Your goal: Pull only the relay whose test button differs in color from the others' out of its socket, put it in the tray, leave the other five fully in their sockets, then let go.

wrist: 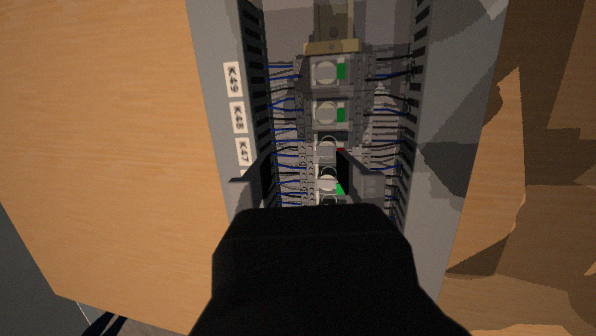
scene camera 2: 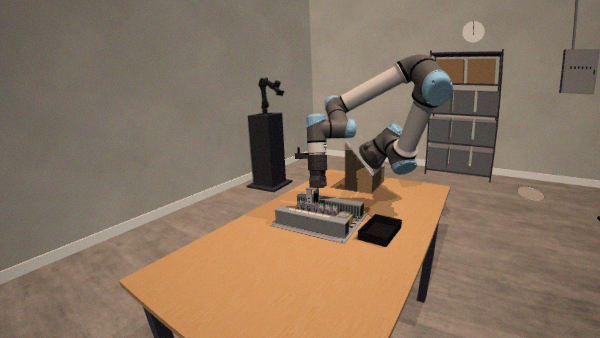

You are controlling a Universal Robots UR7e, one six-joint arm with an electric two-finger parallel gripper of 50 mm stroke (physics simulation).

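Frame: origin at the arm's base, x ahead, y left, z up, level; millimetres.
Seen in the pictures: gripper, fingertip midpoint: (wrist: 303, 166) (scene camera 2: 313, 202); arm's base, link origin: (scene camera 2: 369, 157).
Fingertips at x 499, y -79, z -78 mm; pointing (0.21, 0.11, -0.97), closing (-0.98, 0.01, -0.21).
Note:
Pixels of each thing's top centre, then the offset from my fingertips to it. "*": a spot on its surface instead. Level surfaces: height alone.
- relay with the red test button, top centre: (wrist: 330, 154) dx -20, dy -6, dz -12 mm
- label K47, surface spot: (wrist: 243, 151) * dx +57, dy -6, dz -18 mm
- K49, top centre: (wrist: 329, 71) dx -20, dy -66, dz -12 mm
- K48, top centre: (wrist: 329, 115) dx -20, dy -36, dz -12 mm
- black tray, surface spot: (scene camera 2: 372, 239) * dx +74, dy +270, dz -65 mm
- tan end piece, surface spot: (wrist: 331, 47) * dx -19, dy -86, dz -41 mm
- table, surface height: dz -81 mm
The relay with the red test button (wrist: 326, 150) sits in the row beside label K47 (wrist: 243, 151); the right finger covers part of its button side. Relays with green buttons stand above it at K49 (wrist: 326, 73) and K48 (wrist: 326, 113) in the wrist view, and another green one (wrist: 327, 182) below. The lower end of the row is hidden by the gripper body. My gripper (scene camera 2: 313, 196) (wrist: 303, 166) is open and empty, low over the row, its left finger over the wires left of the relays. The black tray (scene camera 2: 372, 239) stands right of the panel in the scene view.
Grey wire ducts (scene camera 2: 311, 222) (wrist: 442, 150) run along both sides of the relay row. Blue and black wires run between ducts and sockets. A tan end piece (wrist: 331, 47) closes the row's upper end in the wrist view. The table (scene camera 2: 280, 270) carries panel and tray.

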